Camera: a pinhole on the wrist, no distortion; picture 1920 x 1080 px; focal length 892.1 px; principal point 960.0 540.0 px. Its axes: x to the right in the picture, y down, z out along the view. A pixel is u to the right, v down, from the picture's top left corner.
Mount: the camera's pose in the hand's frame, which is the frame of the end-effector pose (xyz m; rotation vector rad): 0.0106 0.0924 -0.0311 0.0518 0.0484 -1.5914
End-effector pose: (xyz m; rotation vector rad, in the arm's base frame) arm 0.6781 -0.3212 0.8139 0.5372 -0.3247 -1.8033
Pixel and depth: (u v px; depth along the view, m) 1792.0 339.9 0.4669
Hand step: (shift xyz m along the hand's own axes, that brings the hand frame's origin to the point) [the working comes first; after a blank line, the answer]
In the camera's frame: 0.4354 -0.1047 0.4669

-0.1046 -0.3695 0.4070
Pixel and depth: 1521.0 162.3 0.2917
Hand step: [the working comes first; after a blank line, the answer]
In the camera's frame: 0.1834 -0.1235 0.2917

-0.1176 -0.1065 0.2482
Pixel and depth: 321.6 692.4 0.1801
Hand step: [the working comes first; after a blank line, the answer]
In the camera's frame: -0.1289 0.0308 0.1801

0.0436 0.2089 0.1569
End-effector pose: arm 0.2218 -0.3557 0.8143 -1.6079 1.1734 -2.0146
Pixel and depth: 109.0 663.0 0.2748
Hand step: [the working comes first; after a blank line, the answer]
In the camera's frame: -0.2621 0.0379 0.2748

0.0532 0.3357 0.2599
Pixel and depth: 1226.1 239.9 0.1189
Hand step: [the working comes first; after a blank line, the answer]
In the camera's frame: 0.0355 -0.0400 0.1189

-0.0305 0.0503 0.0852
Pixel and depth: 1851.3 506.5 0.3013
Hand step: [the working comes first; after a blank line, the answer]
In the camera's frame: 0.3010 -0.0113 0.3013

-0.0079 -0.2269 0.2504
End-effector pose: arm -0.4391 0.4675 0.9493 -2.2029 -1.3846 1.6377
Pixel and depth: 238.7 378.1 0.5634
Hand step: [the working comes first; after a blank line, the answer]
In the camera's frame: -0.4555 -0.1022 0.5634

-0.0836 0.5133 0.5600
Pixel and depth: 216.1 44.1 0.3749
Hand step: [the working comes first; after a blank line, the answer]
In the camera's frame: -0.3126 -0.2084 0.3749

-0.1922 0.3849 0.3626
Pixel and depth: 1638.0 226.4 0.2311
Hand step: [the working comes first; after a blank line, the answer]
In the camera's frame: 0.1756 -0.0812 0.2311

-0.0750 -0.0958 0.1882
